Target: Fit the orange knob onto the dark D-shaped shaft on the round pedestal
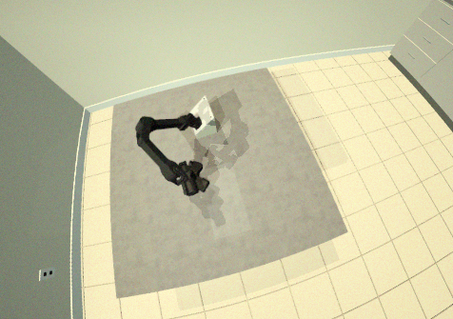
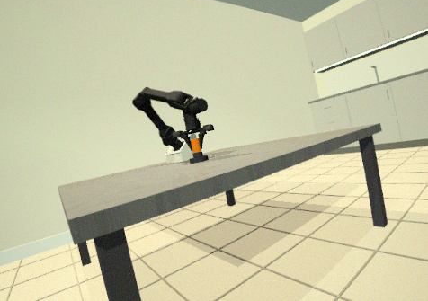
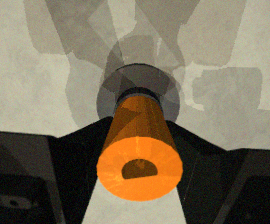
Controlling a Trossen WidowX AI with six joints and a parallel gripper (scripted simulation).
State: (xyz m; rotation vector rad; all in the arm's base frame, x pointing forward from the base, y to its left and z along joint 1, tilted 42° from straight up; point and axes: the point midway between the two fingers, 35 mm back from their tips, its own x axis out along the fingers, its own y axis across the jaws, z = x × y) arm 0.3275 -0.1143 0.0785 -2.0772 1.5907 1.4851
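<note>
Now: the orange knob 20 mm above my gripper tip. Round my gripper tip: round pedestal: 20 mm below.
</note>
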